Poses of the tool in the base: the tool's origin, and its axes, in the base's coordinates. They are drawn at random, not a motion.
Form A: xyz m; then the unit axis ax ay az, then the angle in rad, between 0 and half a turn.
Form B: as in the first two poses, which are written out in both.
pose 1, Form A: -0.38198 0.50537 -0.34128 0.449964 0.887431 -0.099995 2.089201
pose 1, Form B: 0.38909 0.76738 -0.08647 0.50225 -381.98 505.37 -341.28
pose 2, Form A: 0.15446 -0.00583 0.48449 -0.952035 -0.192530 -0.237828 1.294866
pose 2, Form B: -0.57421 -0.11612 -0.14344 0.79763 154.46 -5.83 484.49
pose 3, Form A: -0.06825 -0.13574 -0.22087 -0.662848 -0.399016 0.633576 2.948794
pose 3, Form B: -0.65977 -0.39716 0.63063 0.09625 -68.25 -135.74 -220.87
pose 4, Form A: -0.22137 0.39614 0.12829 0.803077 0.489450 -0.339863 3.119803
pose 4, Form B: 0.80303 0.48942 -0.33984 0.01089 -221.37 396.14 128.29
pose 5, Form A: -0.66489 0.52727 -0.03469 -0.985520 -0.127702 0.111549 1.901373
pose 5, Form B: -0.80203 -0.10393 0.09078 0.58112 -664.89 527.27 -34.69
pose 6, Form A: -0.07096 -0.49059 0.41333 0.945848 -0.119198 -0.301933 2.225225
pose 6, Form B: 0.84829 -0.10690 -0.27079 0.44232 -70.96 -490.59 413.33
